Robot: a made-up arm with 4 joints.
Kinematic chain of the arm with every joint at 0, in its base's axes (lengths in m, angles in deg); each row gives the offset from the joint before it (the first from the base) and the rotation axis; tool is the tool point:
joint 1: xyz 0 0 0.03 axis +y
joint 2: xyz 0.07 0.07 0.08 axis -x
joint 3: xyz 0 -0.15 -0.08 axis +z
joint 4: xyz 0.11 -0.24 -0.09 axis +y
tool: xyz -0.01 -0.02 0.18
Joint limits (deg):
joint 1: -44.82..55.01
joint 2: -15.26..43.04
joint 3: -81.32..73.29
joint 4: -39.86..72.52
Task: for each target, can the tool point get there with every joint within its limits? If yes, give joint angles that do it. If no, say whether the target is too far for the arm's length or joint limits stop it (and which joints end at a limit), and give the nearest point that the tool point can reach.
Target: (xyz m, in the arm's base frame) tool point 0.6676 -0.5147 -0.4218
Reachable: no: too far | nearest point 0.3913 -0.2819 -0.1714 | short by 0.440 m
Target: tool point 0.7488 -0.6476 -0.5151
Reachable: no: too far | nearest point 0.3768 -0.2984 -0.1711 | short by 0.615 m
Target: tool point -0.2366 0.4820 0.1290
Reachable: no: joint limits stop it (at a limit: joint 2, joint 3, joint 4) | nearest point -0.2360 -0.0850 0.1287 | short by 0.567 m
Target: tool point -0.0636 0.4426 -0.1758
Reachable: no: joint limits stop it (at a limit: joint 1, joint 2, joint 3, joint 4) | nearest point 0.2194 0.1387 -0.3036 | short by 0.435 m
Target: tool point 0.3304 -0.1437 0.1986
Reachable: yes | joints -13.85 -0.57 48.42 14.58
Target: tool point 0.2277 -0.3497 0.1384
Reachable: yes | joints -4.60 1.91 -3.25 26.28
